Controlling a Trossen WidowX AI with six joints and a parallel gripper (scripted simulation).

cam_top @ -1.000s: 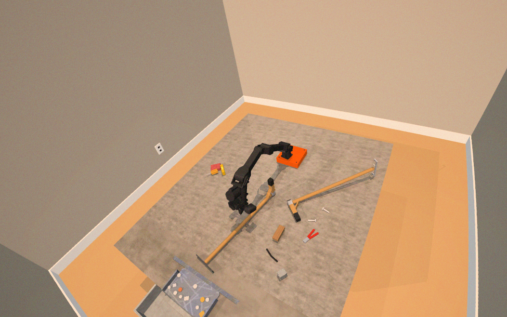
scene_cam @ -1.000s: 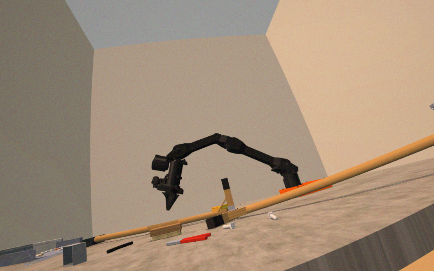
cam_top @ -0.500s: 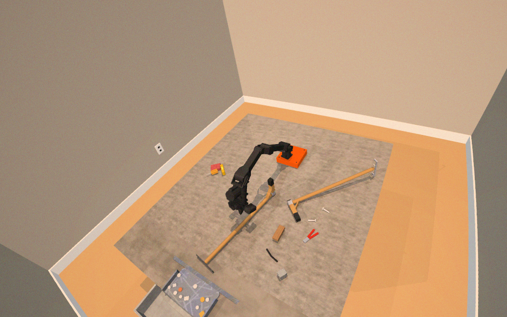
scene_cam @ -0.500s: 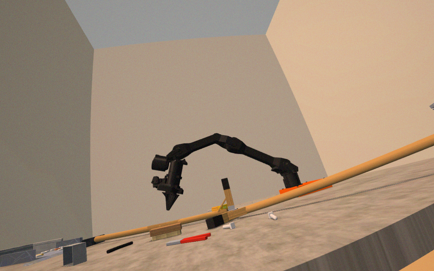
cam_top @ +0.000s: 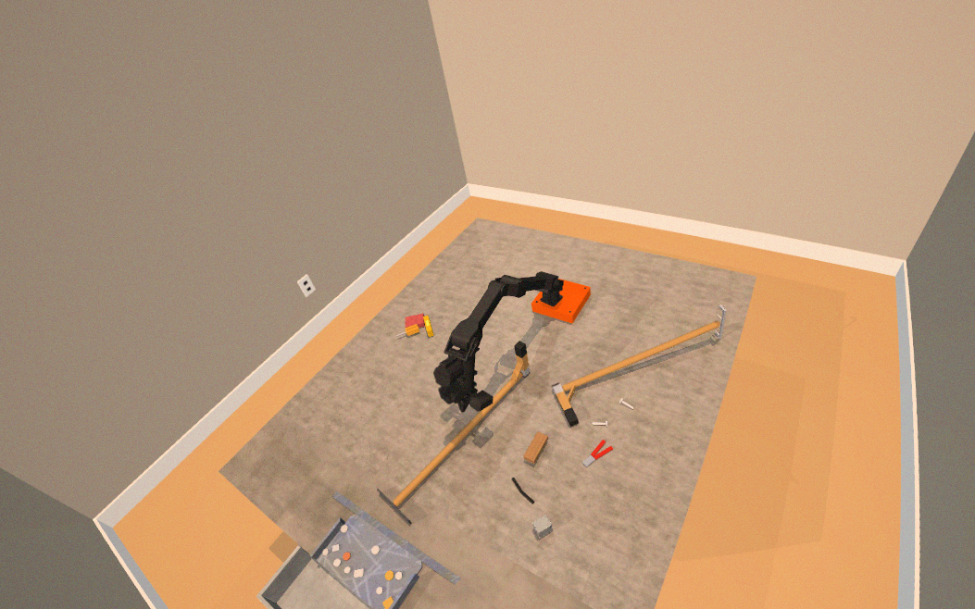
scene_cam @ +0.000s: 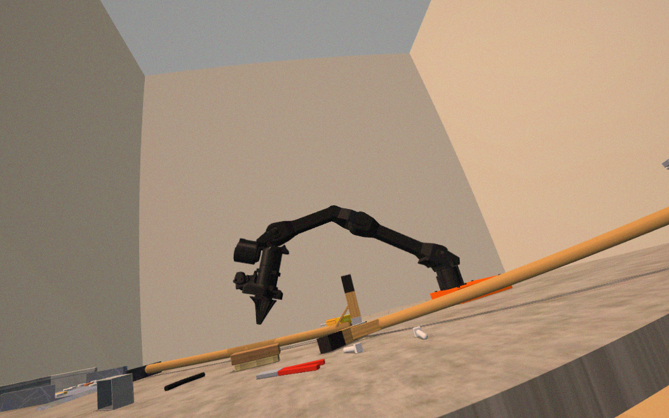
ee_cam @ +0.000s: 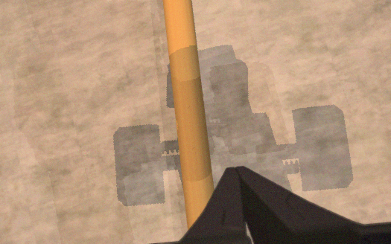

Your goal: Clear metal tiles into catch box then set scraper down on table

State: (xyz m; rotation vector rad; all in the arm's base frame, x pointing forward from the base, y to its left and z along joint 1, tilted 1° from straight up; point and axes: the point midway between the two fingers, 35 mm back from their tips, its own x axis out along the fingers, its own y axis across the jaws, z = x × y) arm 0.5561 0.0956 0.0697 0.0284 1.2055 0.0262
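My gripper tip is now 20 mm short of the long scraper, 20 mm to the right of it and 10 mm above it. From my gripper tip the other things lie so: wooden block 60 mm behind, 230 mm to the left, 60 mm below; then grey cube 100 mm ahead, 370 mm to the left, 50 mm below; then black strip 60 mm ahead, 270 mm to the left, 70 mm below.
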